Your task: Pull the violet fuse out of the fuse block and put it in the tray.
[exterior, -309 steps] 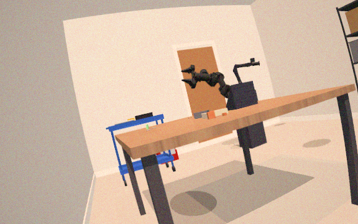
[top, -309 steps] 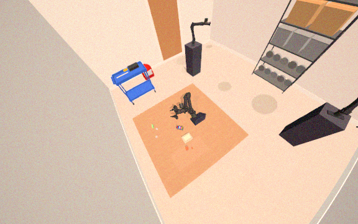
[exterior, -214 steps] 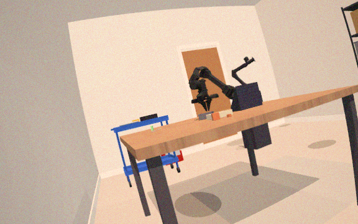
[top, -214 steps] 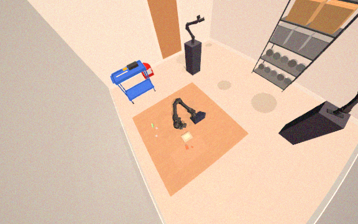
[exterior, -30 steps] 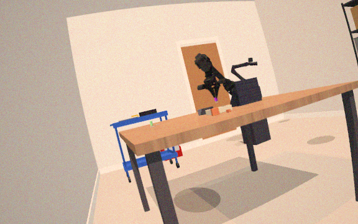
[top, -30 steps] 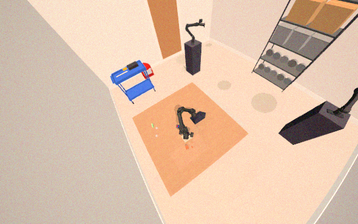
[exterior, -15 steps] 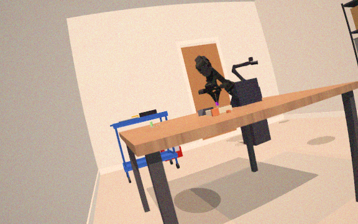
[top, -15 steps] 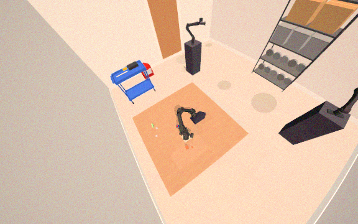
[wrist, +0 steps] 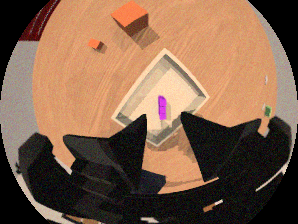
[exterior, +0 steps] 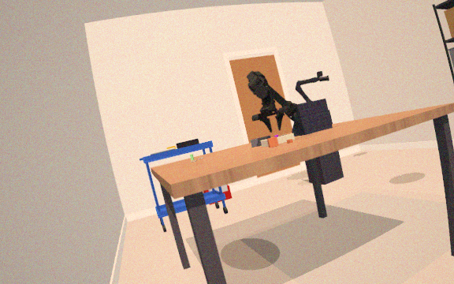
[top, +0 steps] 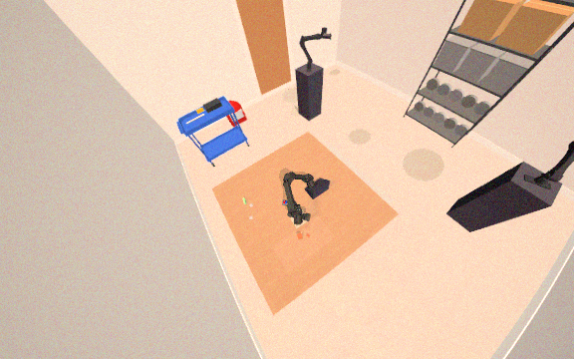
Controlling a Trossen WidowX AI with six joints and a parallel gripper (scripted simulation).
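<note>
The violet fuse lies 30 mm below my gripper tip. Also, from my gripper tip: green piece 480 mm to the right, 310 mm ahead, 40 mm below; pale tray 50 mm below; orange block 110 mm to the left, 90 mm ahead, 40 mm below.
</note>
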